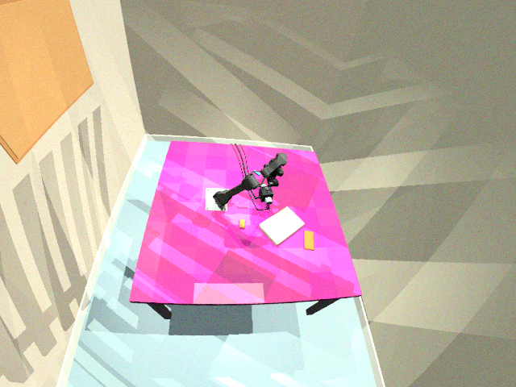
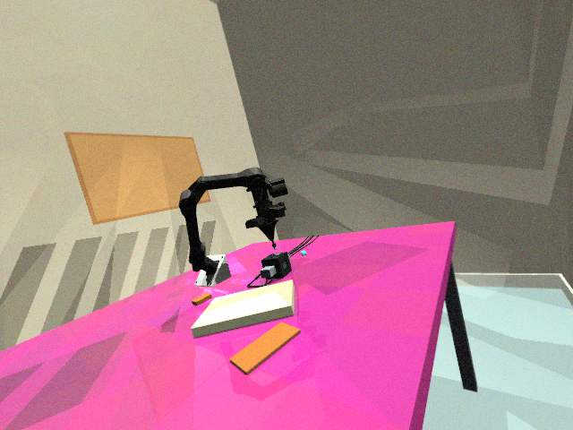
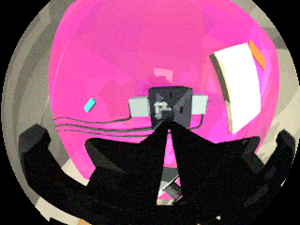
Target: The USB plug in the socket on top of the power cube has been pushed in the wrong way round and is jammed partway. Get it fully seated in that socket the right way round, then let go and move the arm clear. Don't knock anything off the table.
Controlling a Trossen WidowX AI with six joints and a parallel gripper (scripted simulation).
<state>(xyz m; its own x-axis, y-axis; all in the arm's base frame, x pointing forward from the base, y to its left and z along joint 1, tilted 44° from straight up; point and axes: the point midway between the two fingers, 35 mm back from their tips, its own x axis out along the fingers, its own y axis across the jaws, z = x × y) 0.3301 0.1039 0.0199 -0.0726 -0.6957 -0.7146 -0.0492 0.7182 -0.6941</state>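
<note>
My gripper tip is 2 cm above the usb plug. Also, from my gripper tip: white slab: 7 cm ahead, 25 cm to the right, 12 cm below; small cyan piece: 3 cm behind, 23 cm to the left, 13 cm below; small orange block: 19 cm behind, 23 cm to the right, 13 cm below.
</note>
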